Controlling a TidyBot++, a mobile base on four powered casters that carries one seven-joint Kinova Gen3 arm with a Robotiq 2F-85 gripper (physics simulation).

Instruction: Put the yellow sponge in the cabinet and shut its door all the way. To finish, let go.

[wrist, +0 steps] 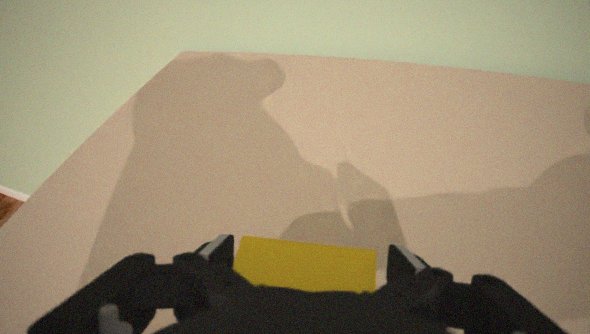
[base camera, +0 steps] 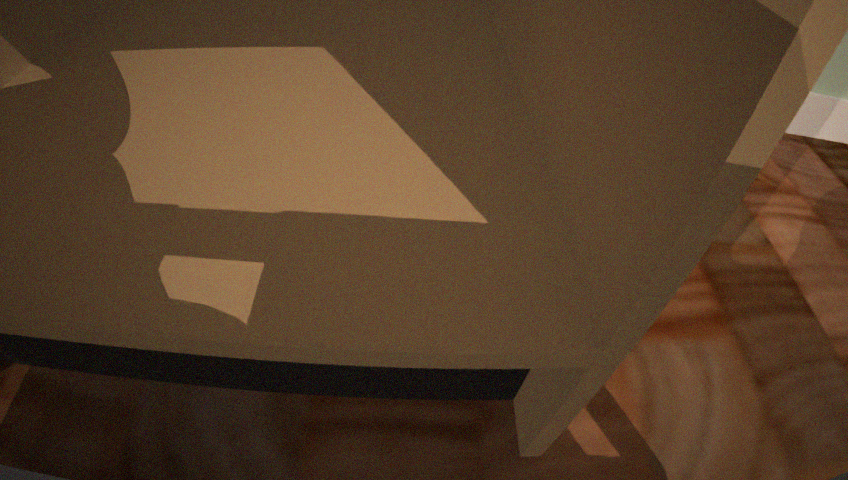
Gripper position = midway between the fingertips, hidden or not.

Observation:
In view: my gripper [wrist: 310, 257], a yellow sponge [wrist: 310, 267] and a cabinet [base camera: 440, 207].
The cabinet also shows in the wrist view [wrist: 473, 171]. The base camera view does not show the yellow sponge: it is out of frame.

